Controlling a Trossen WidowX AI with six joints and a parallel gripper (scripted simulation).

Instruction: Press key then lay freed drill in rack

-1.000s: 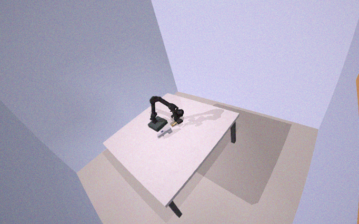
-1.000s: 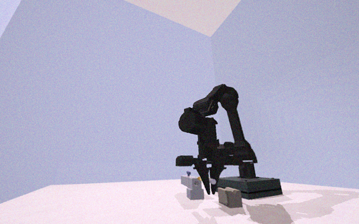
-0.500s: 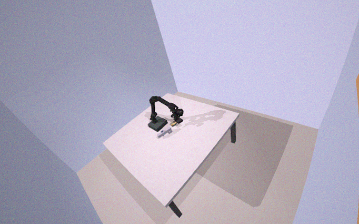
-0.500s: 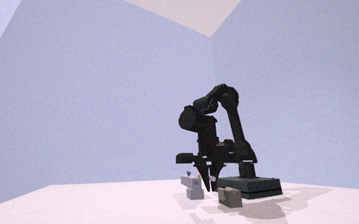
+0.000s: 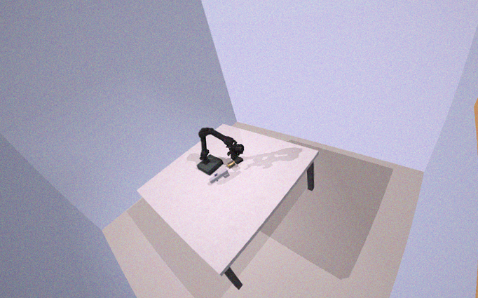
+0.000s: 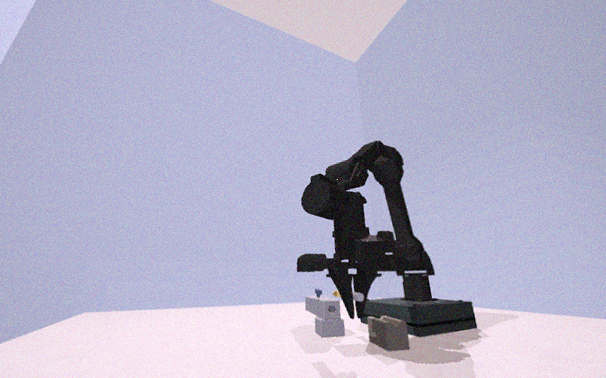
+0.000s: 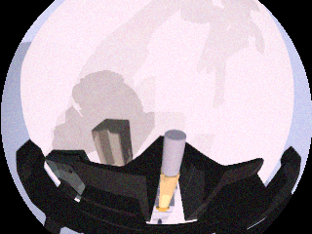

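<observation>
My gripper tip is 4 cm to the left of the drill, 3 cm below it and 1 cm past it. Also, from my gripper tip: grey-brown notched block: 8 cm behind, 3 cm below, 2 cm to the right; pale grey block: 20 cm to the right, 4 cm behind, 1 cm below.
</observation>
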